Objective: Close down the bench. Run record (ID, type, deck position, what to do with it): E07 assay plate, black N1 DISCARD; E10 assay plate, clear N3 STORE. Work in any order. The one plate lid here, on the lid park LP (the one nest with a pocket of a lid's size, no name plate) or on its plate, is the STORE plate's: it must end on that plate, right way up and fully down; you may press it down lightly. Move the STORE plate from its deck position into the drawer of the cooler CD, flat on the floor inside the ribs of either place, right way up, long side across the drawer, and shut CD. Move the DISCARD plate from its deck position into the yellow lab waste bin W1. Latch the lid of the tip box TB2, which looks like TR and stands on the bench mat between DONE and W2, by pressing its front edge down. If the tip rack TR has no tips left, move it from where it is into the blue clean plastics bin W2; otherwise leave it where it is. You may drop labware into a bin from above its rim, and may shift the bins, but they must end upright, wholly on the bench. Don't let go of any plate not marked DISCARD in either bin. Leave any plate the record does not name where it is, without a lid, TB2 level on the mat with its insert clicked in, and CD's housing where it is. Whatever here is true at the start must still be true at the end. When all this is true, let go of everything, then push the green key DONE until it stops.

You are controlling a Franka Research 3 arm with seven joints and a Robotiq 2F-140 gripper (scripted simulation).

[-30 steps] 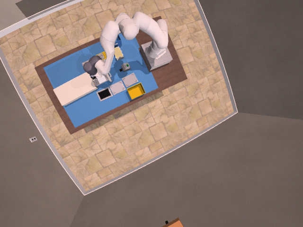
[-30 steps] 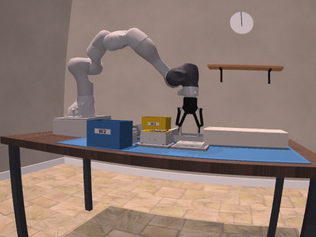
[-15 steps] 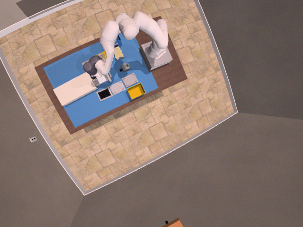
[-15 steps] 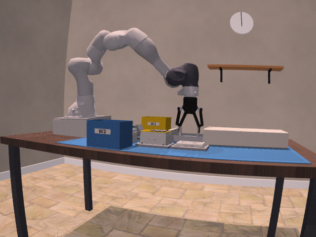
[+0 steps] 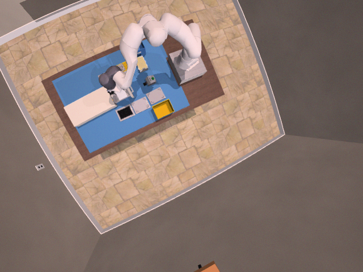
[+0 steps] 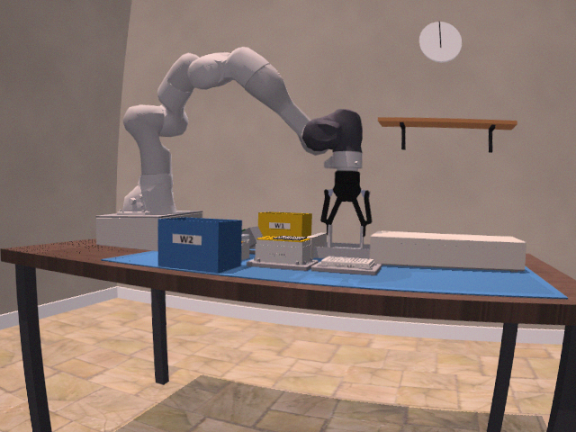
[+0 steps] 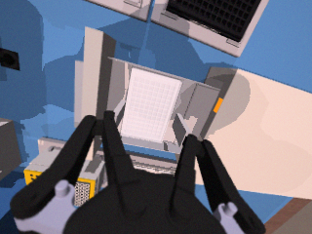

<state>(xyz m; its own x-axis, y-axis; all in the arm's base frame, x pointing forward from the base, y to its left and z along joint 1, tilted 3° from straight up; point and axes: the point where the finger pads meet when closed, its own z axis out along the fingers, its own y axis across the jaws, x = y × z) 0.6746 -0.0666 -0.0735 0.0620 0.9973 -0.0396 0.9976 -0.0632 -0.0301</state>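
The white plate lid is 40 mm below my hand. The rest, counted from my hand: clear plate 30 mm ahead, 190 mm to the right, 40 mm below; then drawer 40 mm ahead, 40 mm below; then cooler CD 170 mm ahead, 10 mm to the right, 30 mm below.
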